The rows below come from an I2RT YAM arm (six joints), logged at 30 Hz.
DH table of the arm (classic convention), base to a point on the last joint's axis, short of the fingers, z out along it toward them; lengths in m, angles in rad. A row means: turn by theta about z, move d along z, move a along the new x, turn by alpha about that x. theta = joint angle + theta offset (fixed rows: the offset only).
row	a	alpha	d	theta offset
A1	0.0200	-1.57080	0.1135	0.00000
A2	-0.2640	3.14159	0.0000	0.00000
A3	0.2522	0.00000	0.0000	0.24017
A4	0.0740	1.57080	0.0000	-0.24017
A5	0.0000	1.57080	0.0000	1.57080
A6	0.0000	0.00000	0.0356	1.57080
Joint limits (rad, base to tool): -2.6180..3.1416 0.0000..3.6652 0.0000..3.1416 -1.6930..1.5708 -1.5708..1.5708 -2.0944..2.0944
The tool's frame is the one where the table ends.
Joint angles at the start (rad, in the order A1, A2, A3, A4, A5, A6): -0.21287, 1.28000, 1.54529, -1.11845, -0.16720, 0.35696
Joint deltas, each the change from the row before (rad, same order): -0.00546, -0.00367, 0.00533, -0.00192, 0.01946, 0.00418; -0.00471, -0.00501, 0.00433, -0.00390, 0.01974, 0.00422; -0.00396, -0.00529, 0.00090, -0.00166, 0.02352, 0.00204; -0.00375, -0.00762, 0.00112, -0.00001, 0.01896, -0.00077; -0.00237, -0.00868, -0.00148, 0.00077, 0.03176, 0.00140; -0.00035, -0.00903, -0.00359, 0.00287, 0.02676, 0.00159
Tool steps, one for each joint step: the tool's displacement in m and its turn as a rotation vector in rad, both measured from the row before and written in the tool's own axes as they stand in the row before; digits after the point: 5 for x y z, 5 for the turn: -0.00089, -0.00130, -0.00279, 0.01891, -0.01525, 0.00712; -0.00038, -0.00132, -0.00298, 0.01929, -0.01362, 0.00696; -0.00011, -0.00154, -0.00221, 0.02270, -0.01389, 0.00444; -0.00004, -0.00129, -0.00307, 0.01684, -0.01607, 0.00116; 0.00028, -0.00164, -0.00278, 0.02825, -0.01952, 0.00258; 0.00059, -0.00120, -0.00235, 0.02219, -0.01749, 0.00151
